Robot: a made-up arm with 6 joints. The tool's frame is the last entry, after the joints. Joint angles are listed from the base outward. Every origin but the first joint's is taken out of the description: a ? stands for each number. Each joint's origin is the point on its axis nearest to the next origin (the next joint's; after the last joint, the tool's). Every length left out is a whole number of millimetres.
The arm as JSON. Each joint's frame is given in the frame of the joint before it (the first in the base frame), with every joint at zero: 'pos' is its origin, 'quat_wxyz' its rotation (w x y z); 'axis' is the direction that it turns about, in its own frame. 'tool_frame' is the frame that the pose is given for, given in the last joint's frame.
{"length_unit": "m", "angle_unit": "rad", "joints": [
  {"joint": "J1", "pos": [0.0, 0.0, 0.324], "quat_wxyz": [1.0, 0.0, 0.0, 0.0], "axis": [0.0, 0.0, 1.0]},
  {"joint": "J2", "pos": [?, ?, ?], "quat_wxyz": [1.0, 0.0, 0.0, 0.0], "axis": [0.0, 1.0, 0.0]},
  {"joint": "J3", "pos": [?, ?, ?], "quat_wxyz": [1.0, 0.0, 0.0, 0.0], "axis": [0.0, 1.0, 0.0]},
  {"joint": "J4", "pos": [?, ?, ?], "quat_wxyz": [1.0, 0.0, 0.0, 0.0], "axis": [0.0, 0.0, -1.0]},
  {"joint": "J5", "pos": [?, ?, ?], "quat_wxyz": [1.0, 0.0, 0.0, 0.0], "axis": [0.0, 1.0, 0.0]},
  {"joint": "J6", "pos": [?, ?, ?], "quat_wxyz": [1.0, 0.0, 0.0, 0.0], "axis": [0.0, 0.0, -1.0]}
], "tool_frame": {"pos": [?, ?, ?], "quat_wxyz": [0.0, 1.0, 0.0, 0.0]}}
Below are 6 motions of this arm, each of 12 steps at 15 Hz.
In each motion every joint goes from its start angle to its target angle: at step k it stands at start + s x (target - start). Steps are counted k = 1, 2, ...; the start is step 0. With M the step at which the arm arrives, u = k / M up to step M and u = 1 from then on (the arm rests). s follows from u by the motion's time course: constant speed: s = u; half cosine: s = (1 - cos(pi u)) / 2; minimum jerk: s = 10 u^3 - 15 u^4 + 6 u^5.
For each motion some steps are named. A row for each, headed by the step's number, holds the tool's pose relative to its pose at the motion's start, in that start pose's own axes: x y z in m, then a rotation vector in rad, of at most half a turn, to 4 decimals.
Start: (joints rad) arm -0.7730 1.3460 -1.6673 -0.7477 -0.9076 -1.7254
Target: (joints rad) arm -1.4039 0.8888 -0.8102 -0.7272 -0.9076 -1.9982
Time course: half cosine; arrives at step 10
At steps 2, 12:
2: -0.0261 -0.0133 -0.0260 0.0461 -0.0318 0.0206
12: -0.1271 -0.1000 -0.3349 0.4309 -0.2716 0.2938

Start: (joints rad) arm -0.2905 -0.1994 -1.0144 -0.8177 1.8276 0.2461
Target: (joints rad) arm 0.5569 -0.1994 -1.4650 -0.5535 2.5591 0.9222
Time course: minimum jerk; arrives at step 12
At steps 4, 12:
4: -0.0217 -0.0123 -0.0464 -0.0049 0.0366 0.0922
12: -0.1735 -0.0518 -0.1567 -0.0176 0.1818 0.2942

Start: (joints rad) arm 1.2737 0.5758 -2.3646 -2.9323 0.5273 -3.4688
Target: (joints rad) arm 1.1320 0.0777 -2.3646 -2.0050 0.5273 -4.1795
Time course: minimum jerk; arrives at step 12
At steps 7, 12:
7: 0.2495 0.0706 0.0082 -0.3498 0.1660 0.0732
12: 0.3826 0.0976 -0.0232 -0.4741 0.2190 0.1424

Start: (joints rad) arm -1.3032 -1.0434 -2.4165 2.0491 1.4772 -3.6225
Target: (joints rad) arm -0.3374 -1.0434 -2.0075 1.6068 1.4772 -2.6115
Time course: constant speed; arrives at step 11
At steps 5, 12:
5: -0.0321 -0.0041 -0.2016 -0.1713 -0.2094 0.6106
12: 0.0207 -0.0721 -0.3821 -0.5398 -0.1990 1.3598

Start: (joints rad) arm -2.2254 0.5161 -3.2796 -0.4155 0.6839 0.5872
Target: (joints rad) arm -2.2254 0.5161 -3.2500 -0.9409 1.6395 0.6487
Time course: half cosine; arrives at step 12
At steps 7, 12:
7: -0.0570 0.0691 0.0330 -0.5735 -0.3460 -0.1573
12: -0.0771 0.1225 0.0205 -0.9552 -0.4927 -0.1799

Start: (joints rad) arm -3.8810 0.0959 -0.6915 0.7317 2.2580 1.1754
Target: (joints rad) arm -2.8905 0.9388 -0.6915 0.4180 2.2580 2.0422
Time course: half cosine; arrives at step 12
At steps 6, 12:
6: 0.0456 -0.1115 0.0545 -0.5237 0.3339 0.8903
12: 0.1406 -0.1759 0.1314 -0.8198 0.9543 1.7992

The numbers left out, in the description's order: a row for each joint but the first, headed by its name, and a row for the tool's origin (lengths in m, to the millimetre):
J2: 0.0 0.0 0.0
J3: 0.073 0.0 0.389
J4: 0.057 0.0 -0.25
J5: 0.0 0.0 0.0
J6: 0.094 0.0 -0.12
tool: 0.0 0.0 0.0

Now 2 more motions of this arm.
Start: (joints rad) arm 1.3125 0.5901 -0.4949 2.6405 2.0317 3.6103
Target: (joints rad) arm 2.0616 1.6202 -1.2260 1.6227 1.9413 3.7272
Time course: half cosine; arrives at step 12
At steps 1, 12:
1: -0.0094 -0.0021 0.0021 0.0205 -0.0178 0.0166
12: -0.4389 -0.1725 -0.2676 1.1263 -1.1306 0.9416

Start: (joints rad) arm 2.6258 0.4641 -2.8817 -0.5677 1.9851 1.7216
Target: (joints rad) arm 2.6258 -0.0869 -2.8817 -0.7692 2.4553 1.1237
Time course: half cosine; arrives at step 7
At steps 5, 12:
5: 0.1980 0.1629 -0.1658 -0.0198 -0.0235 -0.1728
12: 0.2385 0.2151 -0.1905 -0.0232 -0.0538 -0.2096

